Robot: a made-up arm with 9 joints. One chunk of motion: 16 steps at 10 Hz.
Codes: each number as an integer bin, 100 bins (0 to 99) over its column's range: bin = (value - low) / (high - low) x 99, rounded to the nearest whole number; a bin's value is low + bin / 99 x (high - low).
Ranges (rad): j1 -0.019..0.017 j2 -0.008..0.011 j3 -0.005..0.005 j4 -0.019..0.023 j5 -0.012..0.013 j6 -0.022..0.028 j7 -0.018..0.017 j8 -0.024..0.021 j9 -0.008..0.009
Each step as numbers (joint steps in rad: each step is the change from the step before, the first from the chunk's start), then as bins.
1 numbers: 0.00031 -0.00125 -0.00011 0.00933 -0.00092 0.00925 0.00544 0.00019 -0.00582
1 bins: 53 35 48 67 44 62 66 53 13
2 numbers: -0.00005 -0.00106 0.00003 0.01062 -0.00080 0.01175 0.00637 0.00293 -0.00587
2 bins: 52 36 50 70 44 67 69 59 12
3 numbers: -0.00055 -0.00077 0.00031 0.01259 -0.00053 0.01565 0.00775 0.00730 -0.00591
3 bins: 51 38 53 74 45 75 73 69 12
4 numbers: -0.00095 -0.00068 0.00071 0.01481 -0.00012 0.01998 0.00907 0.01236 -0.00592
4 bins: 50 38 57 80 47 83 77 80 12
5 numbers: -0.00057 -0.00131 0.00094 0.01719 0.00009 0.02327 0.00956 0.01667 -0.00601
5 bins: 51 35 59 85 48 90 78 89 12
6 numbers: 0.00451 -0.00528 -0.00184 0.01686 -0.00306 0.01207 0.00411 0.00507 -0.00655
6 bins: 65 14 31 85 35 67 63 64 8
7 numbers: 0.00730 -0.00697 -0.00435 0.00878 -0.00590 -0.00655 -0.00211 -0.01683 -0.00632
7 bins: 72 5 6 65 24 31 45 16 10
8 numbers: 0.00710 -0.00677 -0.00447 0.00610 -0.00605 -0.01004 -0.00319 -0.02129 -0.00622
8 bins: 72 6 5 59 24 24 42 6 10
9 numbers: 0.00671 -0.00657 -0.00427 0.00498 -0.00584 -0.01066 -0.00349 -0.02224 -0.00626
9 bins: 71 7 7 57 24 22 41 4 10
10 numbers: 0.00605 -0.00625 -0.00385 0.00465 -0.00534 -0.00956 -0.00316 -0.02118 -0.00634
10 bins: 69 9 11 56 26 25 42 6 10
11 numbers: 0.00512 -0.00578 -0.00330 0.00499 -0.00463 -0.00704 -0.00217 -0.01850 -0.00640
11 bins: 66 12 17 57 29 30 45 12 9
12 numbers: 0.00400 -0.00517 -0.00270 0.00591 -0.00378 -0.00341 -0.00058 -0.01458 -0.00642
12 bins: 63 15 23 59 33 37 49 21 9
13 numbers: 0.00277 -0.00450 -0.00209 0.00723 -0.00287 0.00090 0.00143 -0.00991 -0.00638
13 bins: 60 18 29 62 36 45 55 31 9
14 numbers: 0.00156 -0.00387 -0.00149 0.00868 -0.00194 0.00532 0.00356 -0.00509 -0.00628
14 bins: 57 22 35 65 40 54 61 42 10
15 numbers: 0.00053 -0.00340 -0.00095 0.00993 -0.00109 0.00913 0.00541 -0.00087 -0.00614
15 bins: 54 24 40 68 43 62 66 51 11
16 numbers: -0.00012 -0.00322 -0.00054 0.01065 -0.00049 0.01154 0.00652 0.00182 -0.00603
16 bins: 52 25 44 70 46 66 69 57 11
